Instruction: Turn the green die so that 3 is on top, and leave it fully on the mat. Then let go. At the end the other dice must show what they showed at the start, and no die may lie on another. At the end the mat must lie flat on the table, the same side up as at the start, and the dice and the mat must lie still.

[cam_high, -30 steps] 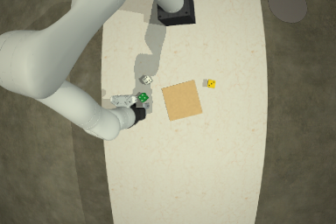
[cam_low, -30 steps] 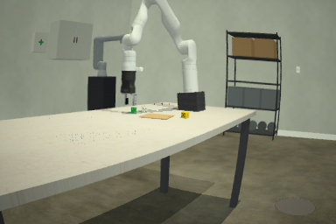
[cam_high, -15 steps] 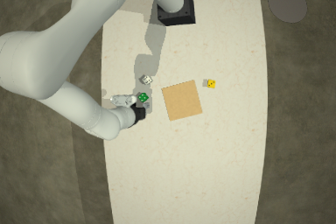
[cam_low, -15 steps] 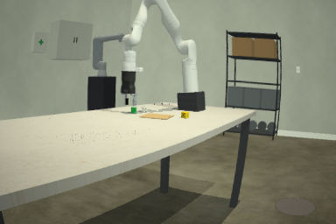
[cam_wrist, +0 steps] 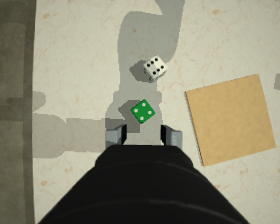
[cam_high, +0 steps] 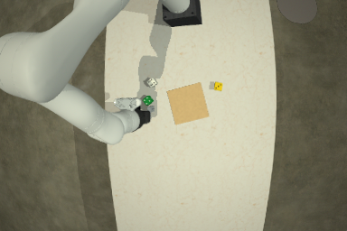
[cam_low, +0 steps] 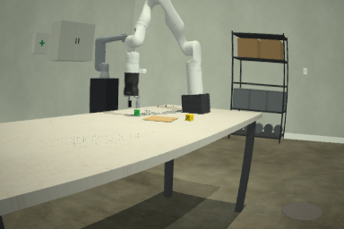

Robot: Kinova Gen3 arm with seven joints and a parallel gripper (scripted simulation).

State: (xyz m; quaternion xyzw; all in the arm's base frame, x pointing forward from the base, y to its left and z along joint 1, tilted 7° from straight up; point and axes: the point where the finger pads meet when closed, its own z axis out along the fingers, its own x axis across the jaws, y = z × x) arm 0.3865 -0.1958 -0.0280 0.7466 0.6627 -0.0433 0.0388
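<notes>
My gripper is now 3 cm past the green die and 5 cm above it. Also, from my hand: white die (10 cm behind, 3 cm to the left, 5 cm below); then yellow die (5 cm behind, 29 cm to the left, 5 cm below); then tan mat (16 cm to the left, 6 cm below).
</notes>
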